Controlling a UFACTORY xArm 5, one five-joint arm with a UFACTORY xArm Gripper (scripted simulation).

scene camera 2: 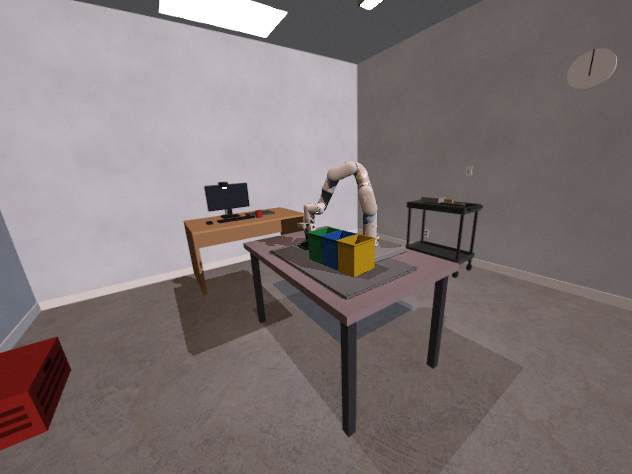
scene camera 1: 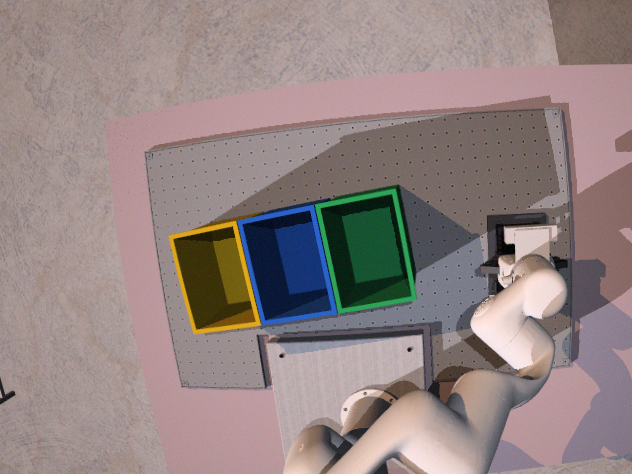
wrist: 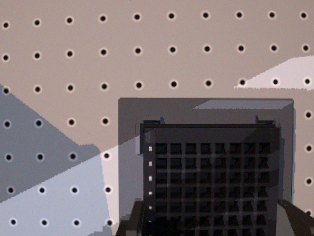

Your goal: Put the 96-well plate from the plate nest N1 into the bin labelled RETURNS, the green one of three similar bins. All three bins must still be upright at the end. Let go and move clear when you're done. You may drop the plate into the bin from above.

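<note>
A green bin [scene camera 1: 364, 240] is visible, though in the wrist view the green bin is out of frame. There is a blue bin [scene camera 1: 285, 255], and in the wrist view the blue bin is out of frame. A yellow bin [scene camera 1: 211, 264] is visible in scene camera 2 [scene camera 2: 356, 254] as well. A plate nest [scene camera 1: 528, 217] is also visible in the wrist view [wrist: 171, 110], and there is a black 96-well plate [wrist: 166, 200].
</note>
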